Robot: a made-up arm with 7 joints. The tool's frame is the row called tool.
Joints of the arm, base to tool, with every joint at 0 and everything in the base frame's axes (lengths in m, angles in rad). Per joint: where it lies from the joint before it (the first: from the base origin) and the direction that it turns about. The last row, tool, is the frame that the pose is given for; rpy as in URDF.
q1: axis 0 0 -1 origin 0 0 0.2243
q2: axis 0 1 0 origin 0 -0.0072 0.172
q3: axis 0 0 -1 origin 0 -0.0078 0.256
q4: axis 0 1 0 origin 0 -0.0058 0.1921
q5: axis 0 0 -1 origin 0 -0.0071 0.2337
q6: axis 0 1 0 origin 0 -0.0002 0.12
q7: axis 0 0 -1 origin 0 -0.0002 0.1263
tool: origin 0 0 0 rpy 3.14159 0 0
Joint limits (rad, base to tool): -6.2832..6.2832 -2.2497..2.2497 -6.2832..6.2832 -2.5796..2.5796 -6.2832..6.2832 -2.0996..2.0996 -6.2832..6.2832
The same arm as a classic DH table. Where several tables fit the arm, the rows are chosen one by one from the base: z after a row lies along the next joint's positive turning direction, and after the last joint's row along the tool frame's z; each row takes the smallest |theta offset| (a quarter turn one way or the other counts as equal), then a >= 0, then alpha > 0; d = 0 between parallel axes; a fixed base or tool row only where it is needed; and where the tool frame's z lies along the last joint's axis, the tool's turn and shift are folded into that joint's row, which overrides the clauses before.
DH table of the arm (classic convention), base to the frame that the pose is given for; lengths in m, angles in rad. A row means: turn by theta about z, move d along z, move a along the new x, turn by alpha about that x. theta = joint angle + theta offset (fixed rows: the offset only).
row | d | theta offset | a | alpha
base (fixed) | 0.0000 | 0.0000 | 0.0000 | 3.1416
q1 | -0.3963 | 0.0000 | 0.0000 | 1.5708
q2 | -0.0150 | 0.0000 | 0.0000 | -1.5708
q3 | -0.4481 | 0.0000 | 0.0000 | 1.5708
q4 | -0.0129 | 0.0000 | 0.0000 | -1.5708
q5 | -0.3537 | 0.0000 | 0.0000 | 1.5708
q6 | -0.0004 | 0.0000 | 0.0000 | -1.5708
q7 | -0.1263 | 0.0000 | 0.0000 | 0.0000
Joint limits (rad, base to tool): -6.2832..6.2832 -2.2497..2.2497 -6.2832..6.2832 -2.5796..2.5796 -6.2832..6.2832 -2.0996..2.0996 -6.2832..6.2832

